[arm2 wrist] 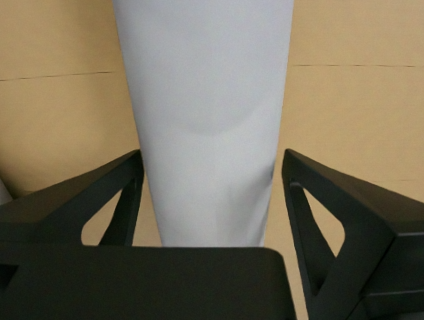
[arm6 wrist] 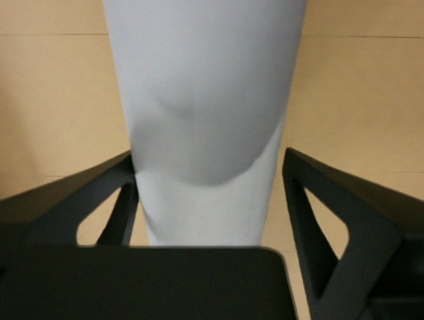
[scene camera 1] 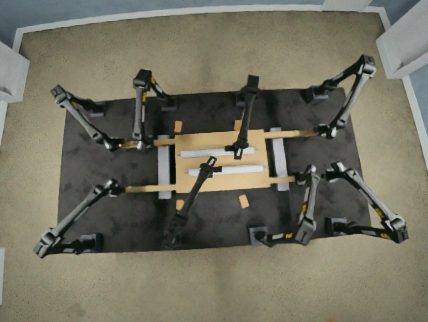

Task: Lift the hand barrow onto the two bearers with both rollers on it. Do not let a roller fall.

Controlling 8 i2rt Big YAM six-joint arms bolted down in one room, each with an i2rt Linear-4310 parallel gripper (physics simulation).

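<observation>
The hand barrow's tan deck (arm2 wrist: 350, 120) (arm6 wrist: 350, 100) (scene camera 1: 250, 183) carries two pale rollers (scene camera 1: 216, 153) (scene camera 1: 227, 170), side by side. Bearers (scene camera 1: 164, 175) (scene camera 1: 280, 160) lie across beneath its handles; whether the handles touch them cannot be told. My arm2 gripper (arm2 wrist: 213, 155) straddles a white roller (arm2 wrist: 212, 90), its left finger against or close to it, a thin gap at the right. My arm6 gripper (arm6 wrist: 210, 155) straddles a roller (arm6 wrist: 205, 90) likewise. Both look open. In the scene view, two middle arms reach over the rollers and several others reach the handles; their fingers are too small to judge.
Small orange blocks (scene camera 1: 178, 126) (scene camera 1: 237, 124) (scene camera 1: 180, 204) (scene camera 1: 243, 201) lie on the dark mat (scene camera 1: 215, 232) along the deck's long sides. Arm bases stand along the mat's upper and lower edges. At the lower right, two arms come close together near a handle.
</observation>
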